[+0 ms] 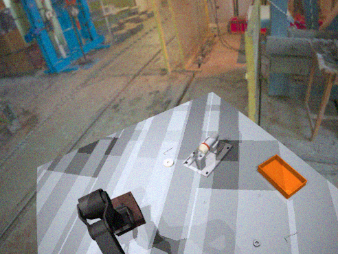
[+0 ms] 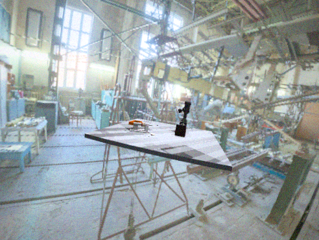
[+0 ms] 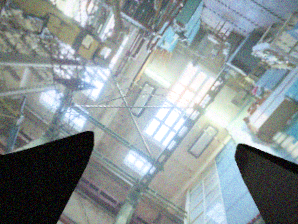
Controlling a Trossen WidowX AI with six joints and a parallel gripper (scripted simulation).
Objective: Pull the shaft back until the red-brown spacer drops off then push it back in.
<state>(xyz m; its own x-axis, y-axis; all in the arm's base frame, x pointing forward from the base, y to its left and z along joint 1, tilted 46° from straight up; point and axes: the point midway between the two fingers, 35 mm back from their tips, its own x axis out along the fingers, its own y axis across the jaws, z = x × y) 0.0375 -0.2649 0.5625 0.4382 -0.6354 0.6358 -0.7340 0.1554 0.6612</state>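
My gripper tip is 690 mm to the right of the red-brown spacer ring, 470 mm short of it and 220 mm above it. Also, from my gripper tip: orange tray (640 mm ahead, 360 mm to the left, 290 mm below).
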